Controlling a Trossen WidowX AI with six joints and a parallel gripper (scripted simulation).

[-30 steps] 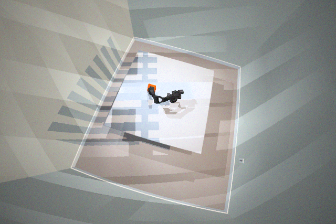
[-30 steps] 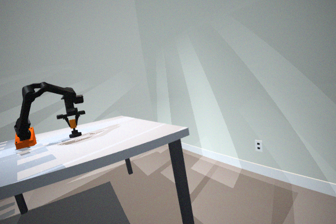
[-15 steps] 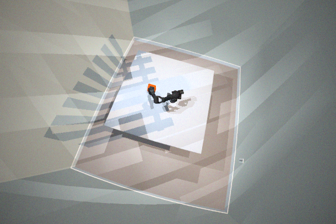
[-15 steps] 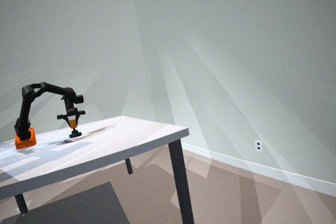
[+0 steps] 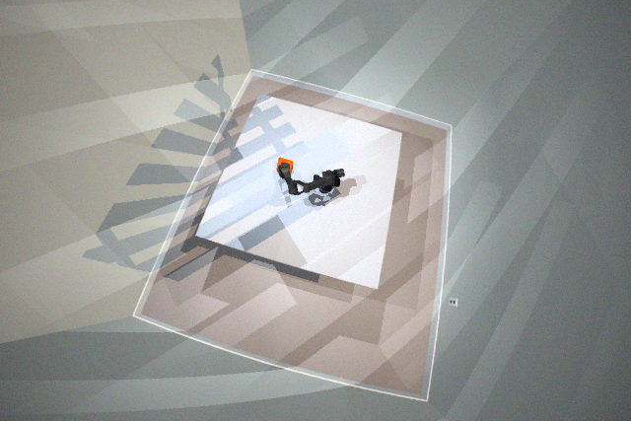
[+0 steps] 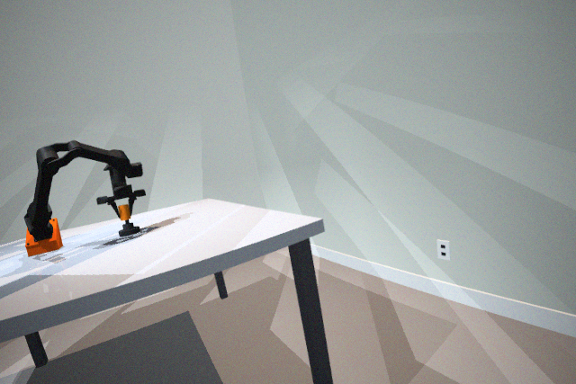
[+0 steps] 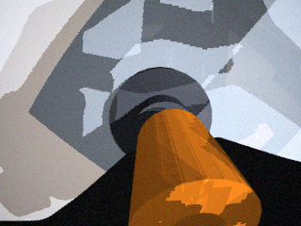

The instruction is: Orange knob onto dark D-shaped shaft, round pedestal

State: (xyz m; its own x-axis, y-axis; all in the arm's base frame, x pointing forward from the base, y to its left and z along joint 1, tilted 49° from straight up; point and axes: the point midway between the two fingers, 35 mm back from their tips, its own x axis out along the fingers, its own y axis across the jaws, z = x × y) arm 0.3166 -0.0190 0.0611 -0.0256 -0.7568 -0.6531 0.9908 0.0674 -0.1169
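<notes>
The orange knob is 20 mm above my gripper tip. The rest, counted from my gripper tip: dark round pedestal: 40 mm below.
</notes>
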